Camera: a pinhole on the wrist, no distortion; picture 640 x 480 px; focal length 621.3 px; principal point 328.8 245.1 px. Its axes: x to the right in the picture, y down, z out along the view. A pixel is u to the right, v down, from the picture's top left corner.
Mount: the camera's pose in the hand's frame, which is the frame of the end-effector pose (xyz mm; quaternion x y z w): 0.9 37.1 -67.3 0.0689 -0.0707 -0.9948 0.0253
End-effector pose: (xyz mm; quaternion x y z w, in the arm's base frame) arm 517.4 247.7 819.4 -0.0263 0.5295 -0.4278 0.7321
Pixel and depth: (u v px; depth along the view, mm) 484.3 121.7 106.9
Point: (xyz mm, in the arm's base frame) 581.6 307.0 829.2
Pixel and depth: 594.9 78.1 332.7
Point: 781.8 381.1 982.3
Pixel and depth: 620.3 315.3 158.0
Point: 596.5 299.1 907.2
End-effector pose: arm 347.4 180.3 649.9 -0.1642 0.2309 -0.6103 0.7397
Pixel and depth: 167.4 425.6 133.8
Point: 406.1 163.6 699.6
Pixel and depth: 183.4 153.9 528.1
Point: 761.4 156.7 924.5
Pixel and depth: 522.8 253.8 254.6
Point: 476.6 297.4 777.1
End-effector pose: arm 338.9 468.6 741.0 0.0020 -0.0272 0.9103 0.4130
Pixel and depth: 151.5 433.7 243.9
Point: 308.8 486.7 933.5
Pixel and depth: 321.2 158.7 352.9
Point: 263.4 331.5 1005.2
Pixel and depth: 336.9 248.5 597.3
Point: 302.2 298.1 1250.1
